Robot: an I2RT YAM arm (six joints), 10 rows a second.
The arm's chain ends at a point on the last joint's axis. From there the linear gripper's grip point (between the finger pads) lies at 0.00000 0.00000 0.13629 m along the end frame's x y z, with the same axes.
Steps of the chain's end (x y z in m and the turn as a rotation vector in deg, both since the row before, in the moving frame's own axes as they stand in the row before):
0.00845, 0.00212, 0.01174, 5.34, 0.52, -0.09
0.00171, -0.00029, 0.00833, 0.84, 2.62, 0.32
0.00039, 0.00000, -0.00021, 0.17, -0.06, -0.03
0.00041, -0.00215, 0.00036, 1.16, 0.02, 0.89
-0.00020, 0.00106, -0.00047, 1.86, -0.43, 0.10
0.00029, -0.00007, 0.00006, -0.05, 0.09, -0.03
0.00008, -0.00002, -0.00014, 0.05, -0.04, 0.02
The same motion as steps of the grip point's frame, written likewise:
0.00968, -0.01056, 0.01114, 5.34, 0.52, -0.09
0.00795, -0.00227, 0.00817, 0.84, 2.62, 0.32
0.00025, -0.00040, -0.00021, 0.17, -0.06, -0.03
0.00048, -0.00491, 0.00033, 1.16, 0.02, 0.89
-0.00122, -0.00336, -0.00055, 1.86, -0.43, 0.10
0.00050, 0.00005, 0.00006, -0.05, 0.09, -0.03
-0.00002, -0.00014, -0.00014, 0.05, -0.04, 0.02

